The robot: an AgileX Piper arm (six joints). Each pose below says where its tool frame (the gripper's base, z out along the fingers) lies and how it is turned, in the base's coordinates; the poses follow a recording.
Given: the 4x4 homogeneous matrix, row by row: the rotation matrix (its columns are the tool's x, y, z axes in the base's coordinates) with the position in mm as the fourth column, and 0 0 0 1 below. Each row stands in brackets.
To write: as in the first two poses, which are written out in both.
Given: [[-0.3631 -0.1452 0.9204 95], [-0.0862 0.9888 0.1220 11], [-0.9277 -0.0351 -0.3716 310], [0 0 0 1]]
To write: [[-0.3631 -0.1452 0.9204 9.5], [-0.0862 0.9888 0.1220 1.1], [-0.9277 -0.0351 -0.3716 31.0], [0 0 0 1]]
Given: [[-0.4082 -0.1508 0.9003 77], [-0.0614 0.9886 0.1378 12], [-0.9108 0.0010 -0.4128 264], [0 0 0 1]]
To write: [[-0.4082 -0.1508 0.9003 7.7], [-0.0614 0.9886 0.1378 1.2], [-0.9108 0.0010 -0.4128 26.4], [0 0 0 1]]
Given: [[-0.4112 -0.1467 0.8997 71], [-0.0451 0.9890 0.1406 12], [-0.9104 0.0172 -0.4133 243], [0 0 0 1]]
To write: [[-0.4112 -0.1467 0.8997 7.1], [-0.0451 0.9890 0.1406 1.2], [-0.9104 0.0172 -0.4133 24.3], [0 0 0 1]]
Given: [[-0.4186 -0.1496 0.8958 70], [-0.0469 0.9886 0.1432 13], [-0.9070 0.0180 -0.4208 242], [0 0 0 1]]
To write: [[-0.4186 -0.1496 0.8958 7.0], [-0.0469 0.9886 0.1432 1.3], [-0.9070 0.0180 -0.4208 24.2], [0 0 0 1]]
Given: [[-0.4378 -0.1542 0.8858 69], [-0.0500 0.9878 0.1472 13], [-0.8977 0.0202 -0.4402 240], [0 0 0 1]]
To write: [[-0.4378 -0.1542 0.8858 6.9], [-0.0500 0.9878 0.1472 1.3], [-0.8977 0.0202 -0.4402 24.0], [0 0 0 1]]
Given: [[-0.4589 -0.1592 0.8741 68], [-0.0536 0.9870 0.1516 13], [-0.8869 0.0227 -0.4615 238], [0 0 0 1]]
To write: [[-0.4589 -0.1592 0.8741 6.8], [-0.0536 0.9870 0.1516 1.3], [-0.8869 0.0227 -0.4615 23.8], [0 0 0 1]]
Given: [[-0.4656 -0.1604 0.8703 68], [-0.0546 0.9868 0.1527 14], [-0.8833 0.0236 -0.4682 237], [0 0 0 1]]
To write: [[-0.4656 -0.1604 0.8703 6.8], [-0.0546 0.9868 0.1527 1.4], [-0.8833 0.0236 -0.4682 23.7], [0 0 0 1]]
